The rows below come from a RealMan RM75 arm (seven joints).
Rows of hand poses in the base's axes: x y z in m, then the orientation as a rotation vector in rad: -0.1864 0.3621 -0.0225 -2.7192 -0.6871 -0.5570; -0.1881 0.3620 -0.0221 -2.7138 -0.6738 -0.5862; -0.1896 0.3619 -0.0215 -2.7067 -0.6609 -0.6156; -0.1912 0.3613 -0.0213 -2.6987 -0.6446 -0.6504; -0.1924 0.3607 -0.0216 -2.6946 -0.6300 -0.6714; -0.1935 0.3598 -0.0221 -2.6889 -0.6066 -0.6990; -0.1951 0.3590 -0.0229 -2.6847 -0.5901 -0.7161; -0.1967 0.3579 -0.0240 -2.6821 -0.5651 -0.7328; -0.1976 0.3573 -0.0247 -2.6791 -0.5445 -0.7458; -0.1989 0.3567 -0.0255 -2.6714 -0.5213 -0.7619; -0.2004 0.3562 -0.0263 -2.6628 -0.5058 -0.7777; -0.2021 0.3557 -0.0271 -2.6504 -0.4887 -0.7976; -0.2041 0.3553 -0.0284 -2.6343 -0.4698 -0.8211; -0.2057 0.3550 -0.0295 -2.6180 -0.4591 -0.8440; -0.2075 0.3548 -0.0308 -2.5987 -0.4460 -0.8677; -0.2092 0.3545 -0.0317 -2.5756 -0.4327 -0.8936; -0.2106 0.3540 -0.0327 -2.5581 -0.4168 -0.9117
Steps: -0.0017 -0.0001 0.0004 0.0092 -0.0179 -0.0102; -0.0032 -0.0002 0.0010 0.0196 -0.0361 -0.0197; -0.0048 -0.0008 0.0012 0.0314 -0.0576 -0.0318; -0.0060 -0.0014 0.0009 0.0392 -0.0700 -0.0424; -0.0071 -0.0023 0.0004 0.0508 -0.0858 -0.0589; -0.0087 -0.0031 -0.0004 0.0590 -0.0954 -0.0702; -0.0103 -0.0042 -0.0015 0.0683 -0.1036 -0.0873; -0.0112 -0.0048 -0.0022 0.0765 -0.1099 -0.1011; -0.0125 -0.0054 -0.0030 0.0896 -0.1180 -0.1156; -0.0140 -0.0059 -0.0038 0.1010 -0.1269 -0.1251; -0.0157 -0.0064 -0.0046 0.1159 -0.1384 -0.1351; -0.0177 -0.0068 -0.0059 0.1343 -0.1524 -0.1457; -0.0193 -0.0071 -0.0070 0.1503 -0.1671 -0.1511; -0.0211 -0.0073 -0.0083 0.1695 -0.1823 -0.1574; -0.0228 -0.0076 -0.0092 0.1918 -0.1991 -0.1631; -0.0242 -0.0081 -0.0102 0.2104 -0.2103 -0.1711
